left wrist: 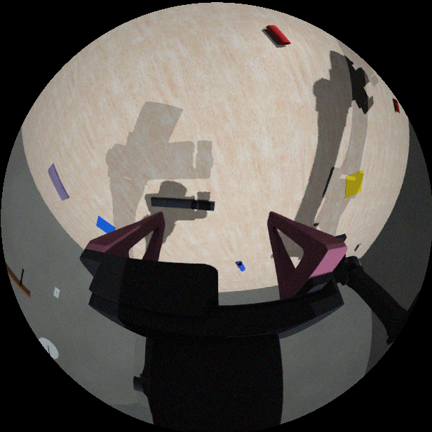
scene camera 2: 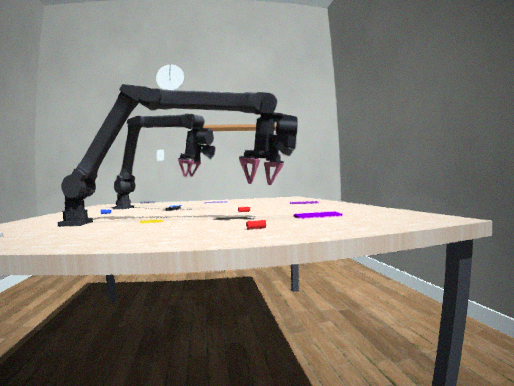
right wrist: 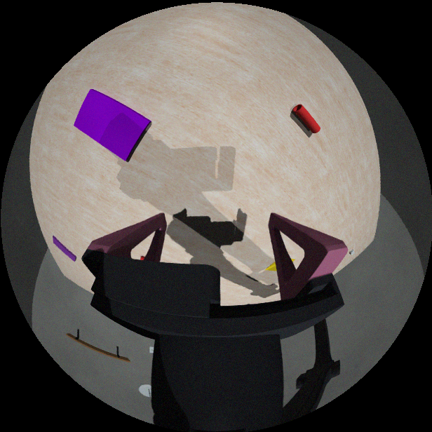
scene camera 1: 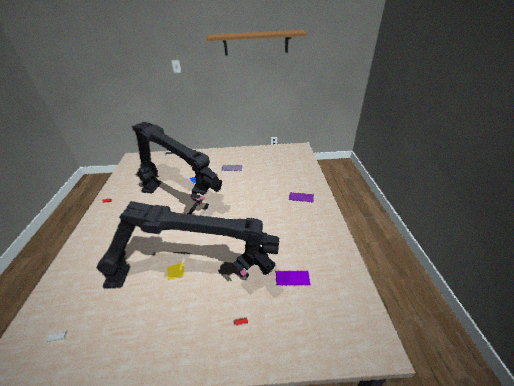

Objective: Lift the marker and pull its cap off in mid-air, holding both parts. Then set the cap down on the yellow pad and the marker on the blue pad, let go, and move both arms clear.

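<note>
The dark marker lies flat on the table; in the left wrist view a seam shows near its right end, where the short cap section is. My left gripper is open and empty, pointing down above the table, with the marker below it, left of centre in its wrist view. My right gripper is open and empty, above the table near the large purple block. The yellow pad lies near the right arm's base. The blue pad is partly hidden.
A large purple block, another purple block and a pale purple one lie about. A red cylinder, a second red cylinder, a small blue cylinder and a white piece also lie on the table.
</note>
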